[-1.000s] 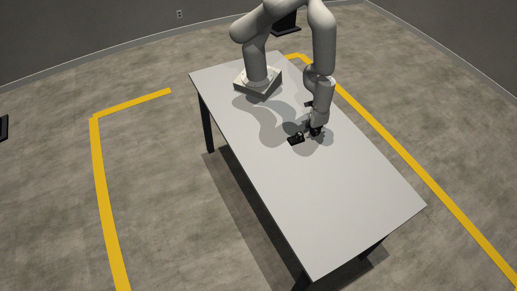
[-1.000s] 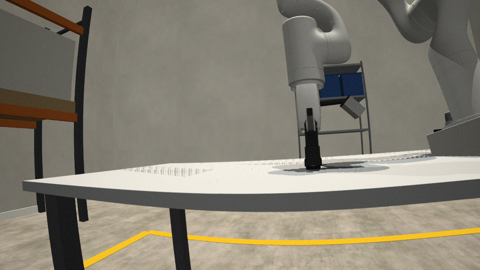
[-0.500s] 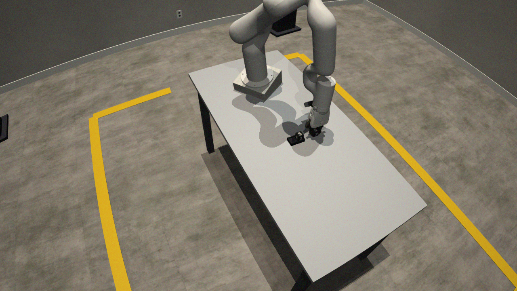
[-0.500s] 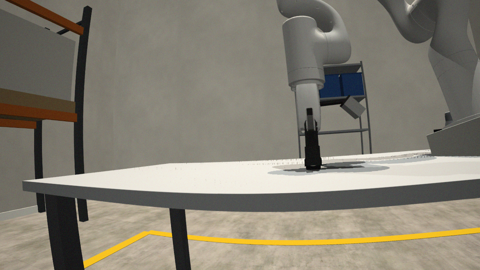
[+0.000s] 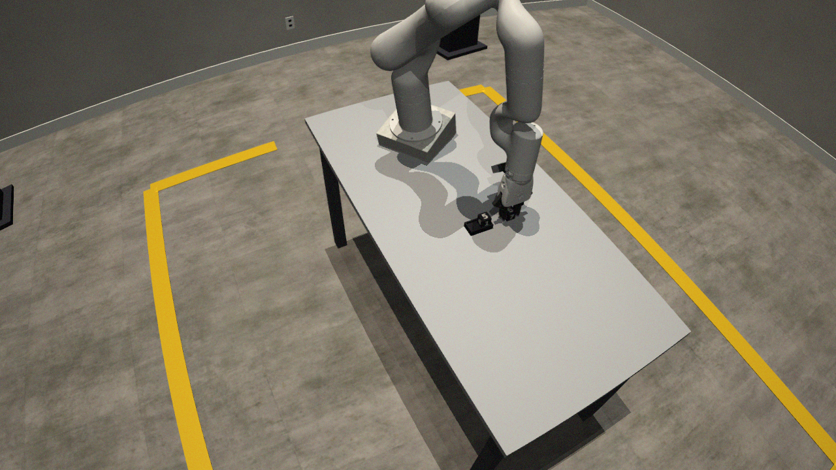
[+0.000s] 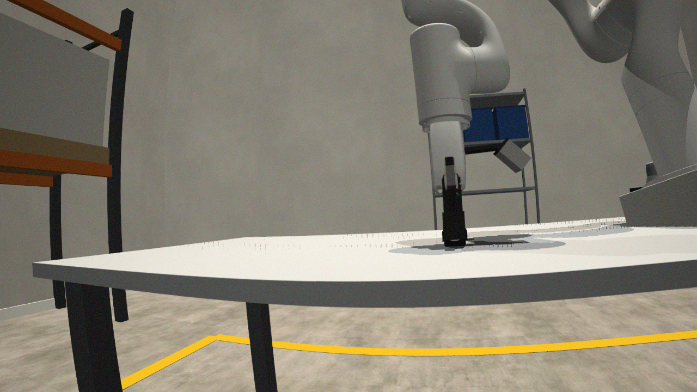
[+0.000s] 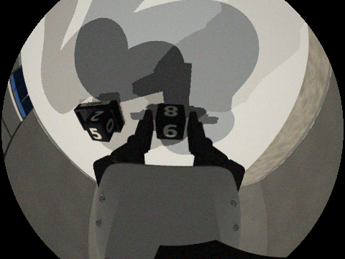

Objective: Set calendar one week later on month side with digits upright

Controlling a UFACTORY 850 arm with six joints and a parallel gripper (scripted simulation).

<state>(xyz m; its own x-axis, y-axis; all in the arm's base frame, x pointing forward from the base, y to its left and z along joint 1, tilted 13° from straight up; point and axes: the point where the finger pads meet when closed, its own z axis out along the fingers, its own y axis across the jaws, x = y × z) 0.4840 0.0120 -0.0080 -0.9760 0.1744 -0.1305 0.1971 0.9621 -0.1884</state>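
Right now the black cube is 10 mm below my hand. The rest, counted from my hand: black tray 20 mm behind, 110 mm to the right, 20 mm below.
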